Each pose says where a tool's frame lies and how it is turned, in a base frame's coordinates. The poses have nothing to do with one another.
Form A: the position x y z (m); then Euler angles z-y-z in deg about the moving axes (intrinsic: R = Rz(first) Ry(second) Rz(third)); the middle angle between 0 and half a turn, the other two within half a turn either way.
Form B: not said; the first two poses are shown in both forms.
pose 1, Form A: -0.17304 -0.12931 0.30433 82.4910 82.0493 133.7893
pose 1, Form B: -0.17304 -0.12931 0.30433 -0.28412 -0.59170 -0.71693 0.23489
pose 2, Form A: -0.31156 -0.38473 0.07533 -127.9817 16.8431 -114.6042
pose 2, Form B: -0.31156 -0.38473 0.07533 -0.01706 -0.14546 0.84531 0.51381
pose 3, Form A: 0.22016 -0.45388 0.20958 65.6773 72.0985 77.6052
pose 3, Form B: 0.22016 -0.45388 0.20958 0.06114 0.58530 0.76736 0.25465
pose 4, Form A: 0.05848 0.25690 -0.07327 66.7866 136.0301 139.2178
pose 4, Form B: 0.05848 0.25690 -0.07327 -0.54786 -0.74813 -0.36476 0.08423
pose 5, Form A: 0.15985 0.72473 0.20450 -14.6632 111.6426 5.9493
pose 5, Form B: 0.15985 0.72473 0.20450 0.14801 0.81394 -0.04268 0.56015
